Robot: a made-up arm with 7 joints. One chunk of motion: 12 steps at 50 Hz.
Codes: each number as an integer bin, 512 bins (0 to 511) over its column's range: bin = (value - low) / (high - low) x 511, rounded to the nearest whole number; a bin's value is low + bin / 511 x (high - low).
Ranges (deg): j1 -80.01..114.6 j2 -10..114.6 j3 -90.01..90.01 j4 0..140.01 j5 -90.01..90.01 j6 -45.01..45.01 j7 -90.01..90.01
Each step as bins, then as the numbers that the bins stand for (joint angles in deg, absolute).
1 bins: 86 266 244 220 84 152 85
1 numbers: -47.26 54.86 -4.05 60.28 -60.42 -18.23 -60.07
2 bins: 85 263 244 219 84 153 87
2 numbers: -47.64 54.13 -4.05 60.00 -60.42 -18.06 -59.36
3 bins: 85 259 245 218 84 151 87
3 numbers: -47.64 53.15 -3.70 59.73 -60.42 -18.41 -59.36
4 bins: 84 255 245 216 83 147 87
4 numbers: -48.02 52.18 -3.70 59.18 -60.77 -19.11 -59.36
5 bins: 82 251 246 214 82 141 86
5 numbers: -48.78 51.20 -3.35 58.63 -61.12 -20.17 -59.71
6 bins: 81 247 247 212 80 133 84
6 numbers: -49.16 50.23 -2.99 58.09 -61.83 -21.58 -60.42
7 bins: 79 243 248 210 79 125 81
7 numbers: -49.92 49.25 -2.64 57.54 -62.18 -22.99 -61.47
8 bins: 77 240 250 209 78 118 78
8 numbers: -50.69 48.52 -1.94 57.26 -62.53 -24.22 -62.53
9 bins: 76 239 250 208 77 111 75
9 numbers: -51.07 48.28 -1.94 56.99 -62.88 -25.46 -63.59
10 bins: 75 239 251 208 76 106 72
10 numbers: -51.45 48.28 -1.59 56.99 -63.24 -26.34 -64.65
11 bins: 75 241 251 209 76 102 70
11 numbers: -51.45 48.76 -1.59 57.26 -63.24 -27.04 -65.35
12 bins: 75 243 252 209 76 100 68
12 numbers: -51.45 49.25 -1.23 57.26 -63.24 -27.39 -66.05
